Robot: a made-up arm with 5 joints.
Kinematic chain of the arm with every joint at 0, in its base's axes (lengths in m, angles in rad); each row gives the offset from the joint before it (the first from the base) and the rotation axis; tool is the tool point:
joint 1: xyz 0 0 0.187 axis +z
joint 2: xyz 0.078 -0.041 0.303 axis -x
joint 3: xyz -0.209 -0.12 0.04 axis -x
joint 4: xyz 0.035 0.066 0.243 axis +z
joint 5: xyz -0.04 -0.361 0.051 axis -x
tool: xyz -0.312 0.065 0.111
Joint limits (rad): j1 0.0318..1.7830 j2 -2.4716..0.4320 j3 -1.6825..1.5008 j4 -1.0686..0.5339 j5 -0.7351..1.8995
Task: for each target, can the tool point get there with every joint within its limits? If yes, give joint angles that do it. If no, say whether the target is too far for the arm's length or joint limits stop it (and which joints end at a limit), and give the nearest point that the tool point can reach.
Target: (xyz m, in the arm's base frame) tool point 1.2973 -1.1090 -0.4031
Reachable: no: too far | nearest point 0.5884 -0.5030 0.1044 | short by 1.062 m
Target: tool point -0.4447 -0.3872 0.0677
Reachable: yes | joints 0.2756 -2.0884 -0.4171 -0.5226 0.3122
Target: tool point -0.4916 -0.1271 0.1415
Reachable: yes | joints 0.4964 -1.9915 -1.4161 -0.2276 1.3535
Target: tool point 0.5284 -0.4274 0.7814
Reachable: yes | joints 1.3735 0.0988 -0.4837 0.3940 0.2047
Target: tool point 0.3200 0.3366 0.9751
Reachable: no: joint limits stop it (at a limit: joint 1, joint 4, joint 5) | nearest point 0.4176 -0.1166 0.9751 | short by 0.464 m
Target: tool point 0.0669 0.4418 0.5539
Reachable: no: joint limits stop it (at a limit: joint 1, joint 2, joint 3, joint 4, joint 5) | nearest point -0.2216 0.6142 0.5404 | short by 0.336 m
